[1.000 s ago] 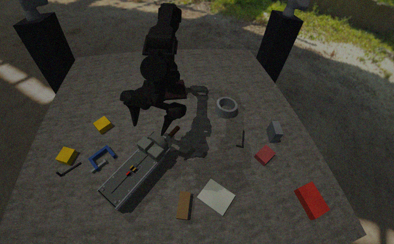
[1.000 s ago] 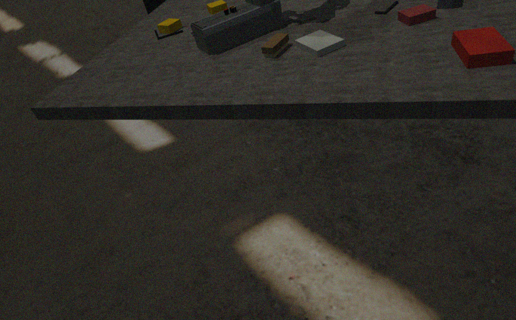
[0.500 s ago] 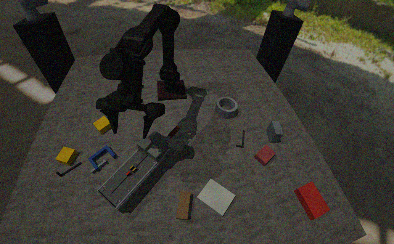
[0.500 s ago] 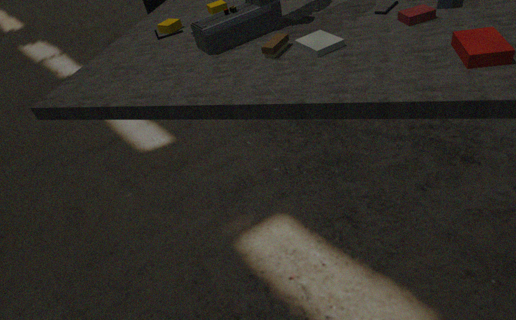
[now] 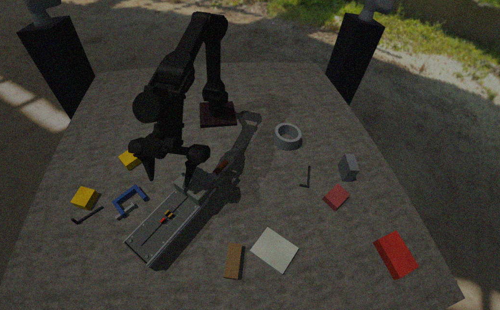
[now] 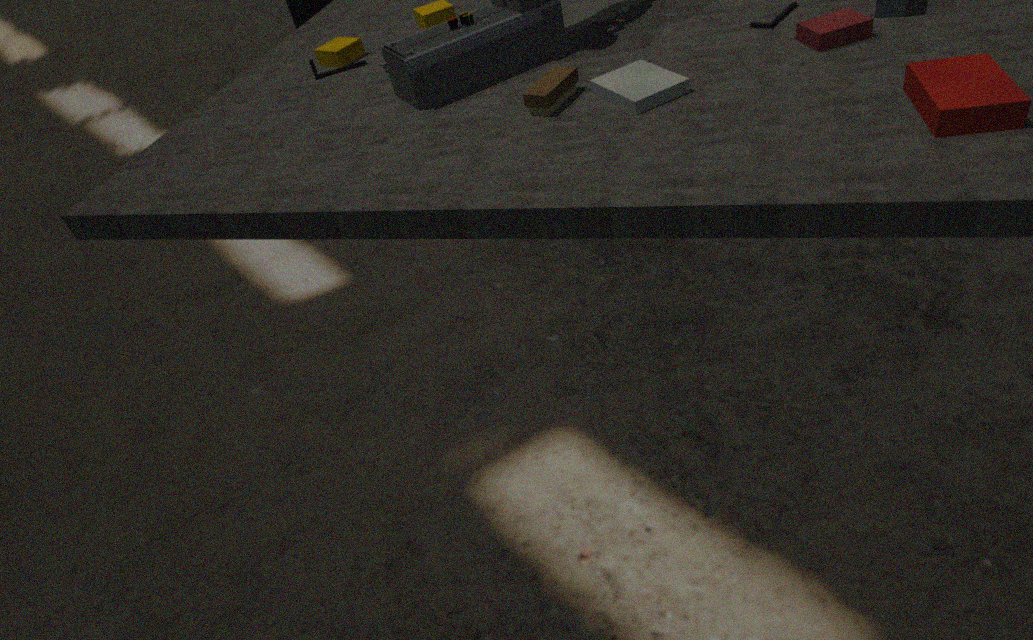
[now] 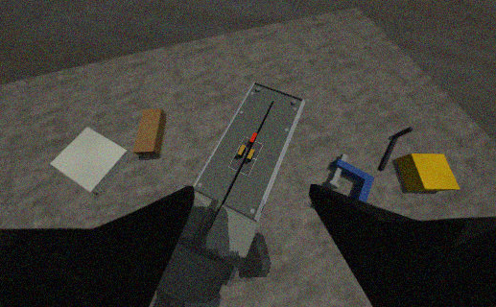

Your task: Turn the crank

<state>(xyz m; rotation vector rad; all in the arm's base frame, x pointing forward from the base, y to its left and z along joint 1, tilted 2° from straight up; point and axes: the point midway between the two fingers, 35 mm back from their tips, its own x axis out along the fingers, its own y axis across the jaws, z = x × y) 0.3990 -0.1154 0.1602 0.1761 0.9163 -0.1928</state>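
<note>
The brown crank handle lies 70 mm behind my gripper tip, 130 mm to the left of it and 40 mm below it. From my gripper tip the other things lie so: white plate 140 mm ahead, 260 mm to the left, 130 mm below; red pointer 70 mm ahead, 20 mm to the right, 60 mm below; brown block 160 mm ahead, 150 mm to the left, 130 mm below.
</note>
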